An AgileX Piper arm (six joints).
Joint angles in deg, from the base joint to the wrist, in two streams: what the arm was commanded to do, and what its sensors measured. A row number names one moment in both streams.
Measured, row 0:
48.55 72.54 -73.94 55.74 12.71 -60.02
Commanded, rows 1 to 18:
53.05 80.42 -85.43 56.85 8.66 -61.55
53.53 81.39 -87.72 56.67 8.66 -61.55
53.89 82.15 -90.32 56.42 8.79 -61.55
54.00 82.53 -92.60 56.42 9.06 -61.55
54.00 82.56 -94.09 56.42 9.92 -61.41
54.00 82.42 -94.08 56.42 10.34 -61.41
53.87 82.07 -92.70 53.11 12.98 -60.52
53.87 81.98 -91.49 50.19 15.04 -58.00
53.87 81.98 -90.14 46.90 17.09 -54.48
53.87 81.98 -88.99 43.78 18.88 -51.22
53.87 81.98 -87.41 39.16 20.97 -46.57
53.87 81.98 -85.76 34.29 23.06 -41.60
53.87 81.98 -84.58 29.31 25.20 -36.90
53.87 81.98 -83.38 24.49 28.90 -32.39
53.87 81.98 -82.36 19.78 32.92 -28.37
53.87 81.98 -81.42 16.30 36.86 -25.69
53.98 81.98 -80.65 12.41 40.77 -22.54
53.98 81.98 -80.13 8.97 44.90 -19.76
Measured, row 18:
53.90 82.26 -82.51 23.73 32.02 -32.38
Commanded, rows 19 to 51:
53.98 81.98 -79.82 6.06 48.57 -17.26
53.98 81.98 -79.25 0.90 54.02 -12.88
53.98 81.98 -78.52 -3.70 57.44 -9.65
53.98 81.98 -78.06 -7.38 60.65 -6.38
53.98 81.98 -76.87 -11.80 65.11 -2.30
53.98 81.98 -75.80 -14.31 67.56 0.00
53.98 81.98 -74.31 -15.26 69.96 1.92
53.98 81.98 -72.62 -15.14 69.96 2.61
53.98 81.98 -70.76 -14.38 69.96 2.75
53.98 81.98 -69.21 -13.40 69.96 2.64
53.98 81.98 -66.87 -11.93 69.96 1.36
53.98 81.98 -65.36 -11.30 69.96 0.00
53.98 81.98 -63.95 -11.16 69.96 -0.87
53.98 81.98 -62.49 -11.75 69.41 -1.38
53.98 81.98 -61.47 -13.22 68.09 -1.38
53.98 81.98 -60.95 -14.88 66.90 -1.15
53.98 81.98 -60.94 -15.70 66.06 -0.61
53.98 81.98 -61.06 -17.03 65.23 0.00
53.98 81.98 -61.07 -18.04 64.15 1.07
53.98 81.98 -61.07 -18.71 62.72 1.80
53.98 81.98 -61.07 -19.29 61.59 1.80
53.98 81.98 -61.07 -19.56 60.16 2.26
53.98 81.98 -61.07 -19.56 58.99 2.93
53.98 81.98 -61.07 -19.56 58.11 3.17
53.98 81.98 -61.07 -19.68 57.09 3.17
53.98 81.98 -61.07 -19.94 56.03 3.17
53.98 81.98 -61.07 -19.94 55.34 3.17
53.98 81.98 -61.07 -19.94 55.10 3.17
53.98 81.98 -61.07 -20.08 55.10 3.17
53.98 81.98 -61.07 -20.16 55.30 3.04
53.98 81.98 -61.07 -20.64 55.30 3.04
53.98 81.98 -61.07 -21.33 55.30 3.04
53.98 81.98 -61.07 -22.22 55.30 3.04
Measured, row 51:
53.90 82.48 -61.09 -19.60 56.18 2.74
